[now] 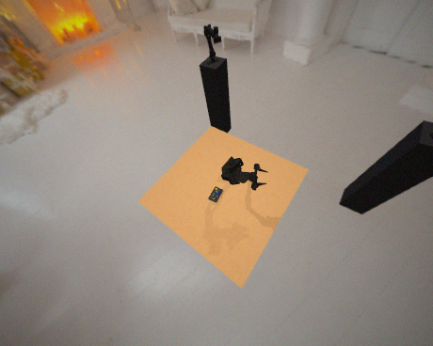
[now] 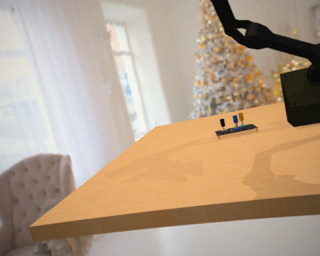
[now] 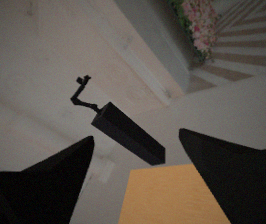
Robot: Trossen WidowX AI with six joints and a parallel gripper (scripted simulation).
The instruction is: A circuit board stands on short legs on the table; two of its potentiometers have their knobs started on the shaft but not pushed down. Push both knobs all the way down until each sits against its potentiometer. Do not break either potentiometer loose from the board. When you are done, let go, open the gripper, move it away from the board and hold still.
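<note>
The yellow knob lies 10 cm ahead of my gripper tip, 44 cm to the right of it and 46 cm below it. Round my gripper tip: black knob (18 cm ahead, 42 cm to the right, 47 cm below).
</note>
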